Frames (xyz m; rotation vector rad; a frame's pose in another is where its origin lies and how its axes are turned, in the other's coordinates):
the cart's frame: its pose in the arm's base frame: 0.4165 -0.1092 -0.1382 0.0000 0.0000 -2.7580
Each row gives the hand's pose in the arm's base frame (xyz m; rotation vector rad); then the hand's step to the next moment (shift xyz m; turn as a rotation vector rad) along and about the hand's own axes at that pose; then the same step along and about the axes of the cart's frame.
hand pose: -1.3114 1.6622 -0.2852 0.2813 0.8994 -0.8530
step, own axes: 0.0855 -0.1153 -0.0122 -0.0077 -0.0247 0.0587
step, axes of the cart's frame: 0.1031 0.0807 -0.0600 0.0049 0.0454 0.0450
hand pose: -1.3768 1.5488 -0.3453 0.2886 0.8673 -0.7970
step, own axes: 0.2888 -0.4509 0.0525 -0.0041 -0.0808 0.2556
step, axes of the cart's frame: 0.3524 0.3769 -0.1525 -0.0084 0.2062 0.1711
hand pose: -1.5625 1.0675 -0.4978 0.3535 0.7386 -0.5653
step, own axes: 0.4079 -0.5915 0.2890 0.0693 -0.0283 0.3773
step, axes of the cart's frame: 0.2409 0.7197 -0.1543 -0.1218 0.2995 0.2084
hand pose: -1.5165 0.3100 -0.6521 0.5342 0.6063 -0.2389
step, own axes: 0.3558 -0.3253 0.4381 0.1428 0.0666 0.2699
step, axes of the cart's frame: -0.1491 0.6328 -0.0409 -0.2109 0.1915 0.1286
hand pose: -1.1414 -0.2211 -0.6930 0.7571 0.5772 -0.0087
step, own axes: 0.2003 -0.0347 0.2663 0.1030 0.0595 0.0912
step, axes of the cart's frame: -0.2118 0.2575 0.0325 -0.1355 0.0499 0.0401
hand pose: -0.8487 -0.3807 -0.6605 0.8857 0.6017 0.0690
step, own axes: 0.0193 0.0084 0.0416 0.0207 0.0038 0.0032
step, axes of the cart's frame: -0.0296 0.0316 0.0172 -0.0206 0.0015 -0.0053
